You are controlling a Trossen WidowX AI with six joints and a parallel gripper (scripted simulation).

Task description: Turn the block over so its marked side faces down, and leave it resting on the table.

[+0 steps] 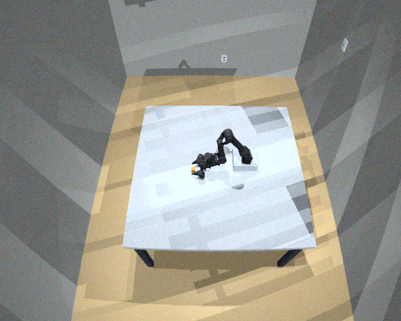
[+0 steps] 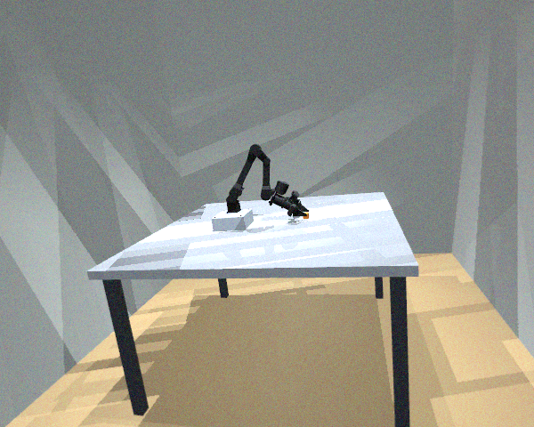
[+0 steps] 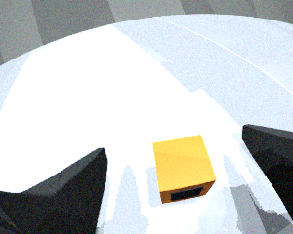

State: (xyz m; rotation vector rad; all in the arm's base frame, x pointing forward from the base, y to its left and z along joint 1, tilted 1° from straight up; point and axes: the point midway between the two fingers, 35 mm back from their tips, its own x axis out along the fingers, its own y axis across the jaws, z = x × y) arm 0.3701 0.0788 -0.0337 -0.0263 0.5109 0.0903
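My gripper tip is now 20 mm past the small orange block and 10 mm above it.
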